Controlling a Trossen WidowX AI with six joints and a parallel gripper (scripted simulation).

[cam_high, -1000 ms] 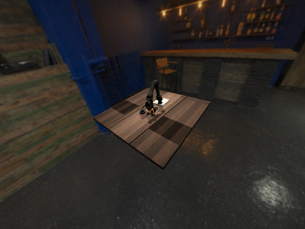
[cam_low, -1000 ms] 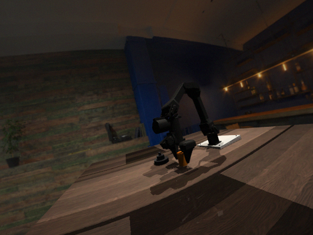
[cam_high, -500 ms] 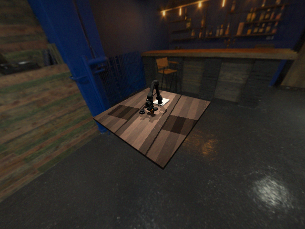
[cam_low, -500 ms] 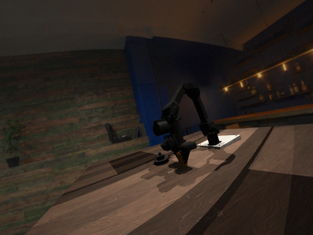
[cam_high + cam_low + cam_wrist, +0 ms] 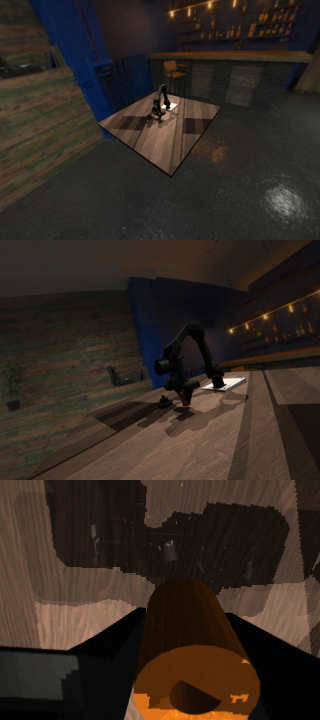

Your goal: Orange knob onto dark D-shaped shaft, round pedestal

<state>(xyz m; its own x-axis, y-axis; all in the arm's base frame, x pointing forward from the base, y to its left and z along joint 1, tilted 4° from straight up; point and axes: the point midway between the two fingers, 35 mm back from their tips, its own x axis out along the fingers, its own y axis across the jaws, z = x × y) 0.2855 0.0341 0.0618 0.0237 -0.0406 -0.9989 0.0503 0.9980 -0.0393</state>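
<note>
Now: gripper tip 150 mm to the left of the dark round pedestal and 40 mm short of it. Also, from my gripper tip: orange knob (20 mm above).
</note>
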